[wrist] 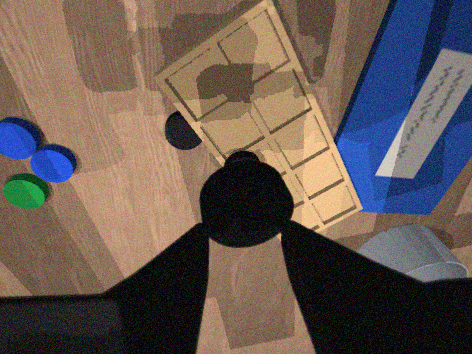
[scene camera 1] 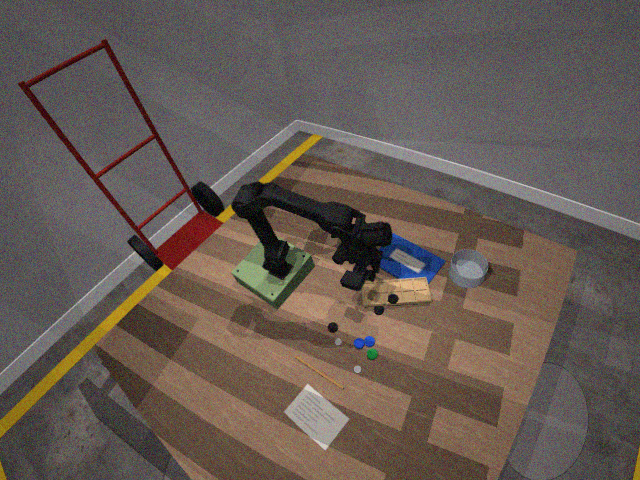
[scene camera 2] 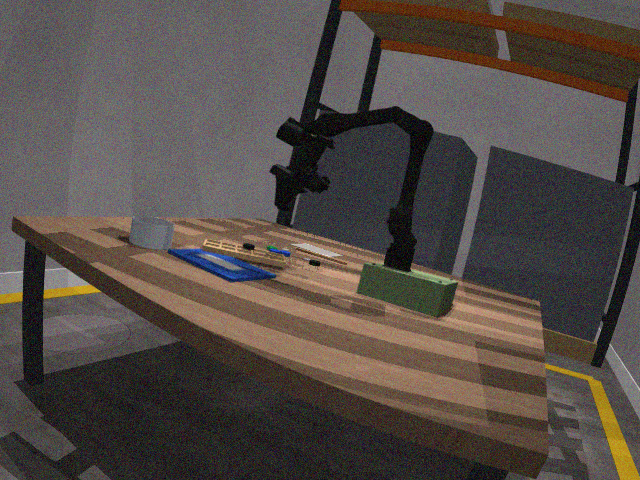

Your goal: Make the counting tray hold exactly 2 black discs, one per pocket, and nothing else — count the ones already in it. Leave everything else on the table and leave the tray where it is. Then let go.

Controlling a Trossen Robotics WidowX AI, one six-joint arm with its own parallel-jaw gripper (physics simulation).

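Note:
My gripper (scene camera 1: 356, 279) (scene camera 2: 283, 204) (wrist: 245, 232) is shut on a black disc (wrist: 246, 202), held up over the tray's long side in the wrist view. The pale wooden counting tray (scene camera 1: 421, 289) (wrist: 325, 171) has two rows of pockets. One black disc (scene camera 1: 392, 298) (scene camera 2: 248, 246) (wrist: 242, 157) is in the tray; the held disc mostly hides it in the wrist view. Another black disc (scene camera 1: 378, 310) (wrist: 182, 131) lies on the table against the tray's long side. A further black disc (scene camera 1: 332, 327) (scene camera 2: 314, 262) lies farther off on the table.
Two blue discs (scene camera 1: 359, 343) (wrist: 53, 163), a green disc (scene camera 1: 372, 353) (wrist: 25, 192) and two white discs (scene camera 1: 338, 341) lie on the table. A blue folder (scene camera 1: 433, 266) and a grey tub (scene camera 1: 469, 268) (scene camera 2: 150, 233) are near the tray. A pencil (scene camera 1: 319, 372) and paper (scene camera 1: 316, 415) lie farther off.

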